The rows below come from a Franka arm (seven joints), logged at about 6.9 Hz.
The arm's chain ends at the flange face. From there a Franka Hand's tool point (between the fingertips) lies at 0.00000 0.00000 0.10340 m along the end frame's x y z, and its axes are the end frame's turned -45 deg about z.
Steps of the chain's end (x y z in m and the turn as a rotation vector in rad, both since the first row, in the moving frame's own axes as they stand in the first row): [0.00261, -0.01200, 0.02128, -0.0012, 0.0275, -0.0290]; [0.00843, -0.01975, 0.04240, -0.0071, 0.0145, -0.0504]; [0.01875, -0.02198, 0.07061, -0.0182, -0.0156, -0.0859]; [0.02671, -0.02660, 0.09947, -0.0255, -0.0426, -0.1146]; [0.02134, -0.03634, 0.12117, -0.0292, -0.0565, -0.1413]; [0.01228, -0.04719, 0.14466, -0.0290, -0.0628, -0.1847]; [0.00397, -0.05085, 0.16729, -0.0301, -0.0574, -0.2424]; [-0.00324, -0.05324, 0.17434, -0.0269, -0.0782, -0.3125]
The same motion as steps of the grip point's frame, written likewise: [0.01228, -0.00457, 0.02124, -0.0203, 0.0186, -0.0290]; [0.02051, -0.00644, 0.04239, -0.0153, 0.0052, -0.0504]; [0.02634, -0.00199, 0.07058, -0.0018, -0.0239, -0.0859]; [0.03266, -0.00088, 0.09934, 0.0121, -0.0482, -0.1146]; [0.03440, -0.01215, 0.12096, 0.0193, -0.0606, -0.1413]; [0.03516, -0.02652, 0.14441, 0.0239, -0.0649, -0.1847]; [0.03219, -0.03435, 0.16707, 0.0193, -0.0619, -0.2424]; [0.02722, -0.04243, 0.17399, 0.0363, -0.0743, -0.3125]
